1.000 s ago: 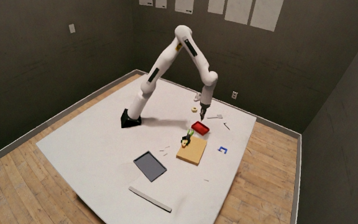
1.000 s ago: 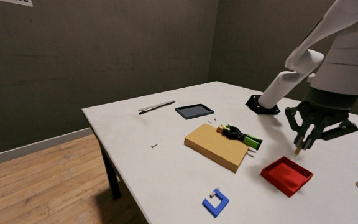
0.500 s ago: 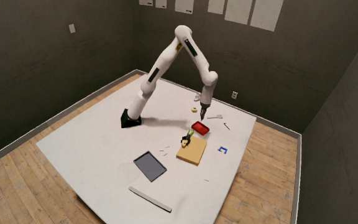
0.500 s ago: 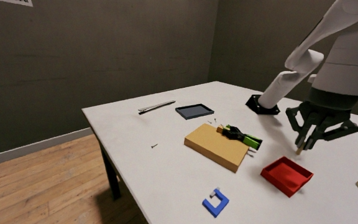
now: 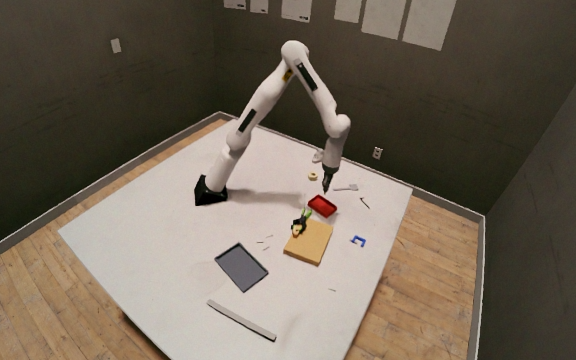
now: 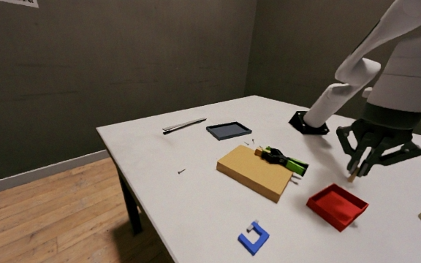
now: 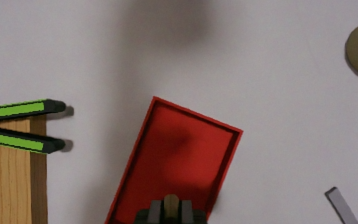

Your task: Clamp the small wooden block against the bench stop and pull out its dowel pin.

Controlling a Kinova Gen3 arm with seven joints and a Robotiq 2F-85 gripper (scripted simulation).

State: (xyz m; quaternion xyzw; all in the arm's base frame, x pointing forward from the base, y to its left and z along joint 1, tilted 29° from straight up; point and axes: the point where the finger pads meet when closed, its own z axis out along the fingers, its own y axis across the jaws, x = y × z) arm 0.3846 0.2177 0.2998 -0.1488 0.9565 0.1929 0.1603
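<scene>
The red tray is 120 mm below my hand. The rest, counted from my hand: grey tray: 480 mm to the right, 120 mm below; dowel pin: 20 mm below; small wooden block: 40 mm ahead, 230 mm to the right, 90 mm below.
</scene>
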